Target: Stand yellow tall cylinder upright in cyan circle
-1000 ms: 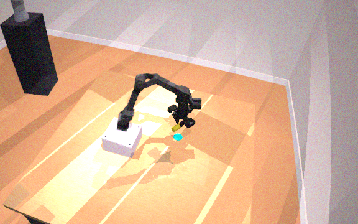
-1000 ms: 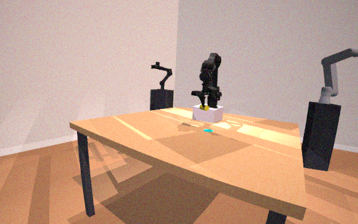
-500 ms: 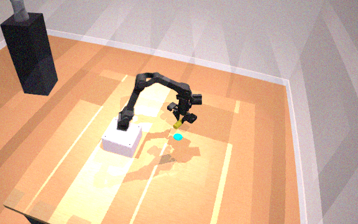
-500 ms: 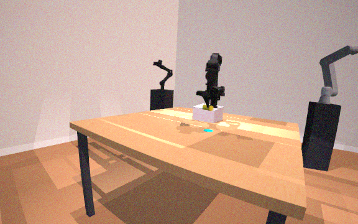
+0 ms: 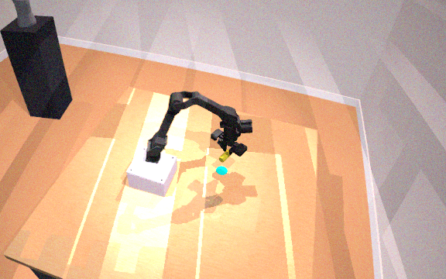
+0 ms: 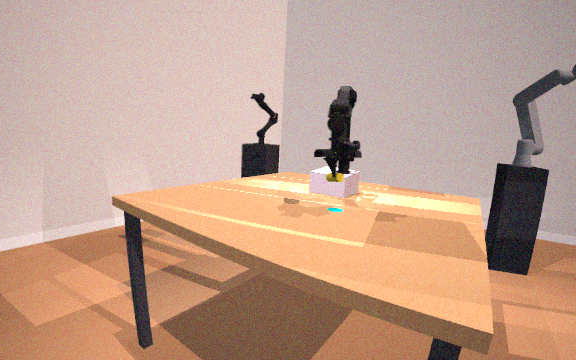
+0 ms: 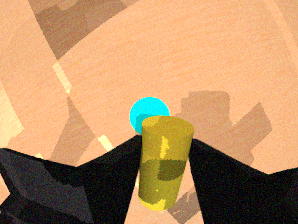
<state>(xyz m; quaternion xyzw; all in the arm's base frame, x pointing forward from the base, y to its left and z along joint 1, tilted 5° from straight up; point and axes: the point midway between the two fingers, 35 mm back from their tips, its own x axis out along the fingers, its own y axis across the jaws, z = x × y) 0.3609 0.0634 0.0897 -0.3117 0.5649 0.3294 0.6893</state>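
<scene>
The cyan circle lies 2 cm behind my gripper tip, 1 cm to the right of it and 13 cm below it. Also, from my gripper tip: yellow tall cylinder: 1 cm behind, 2 cm to the right.
</scene>
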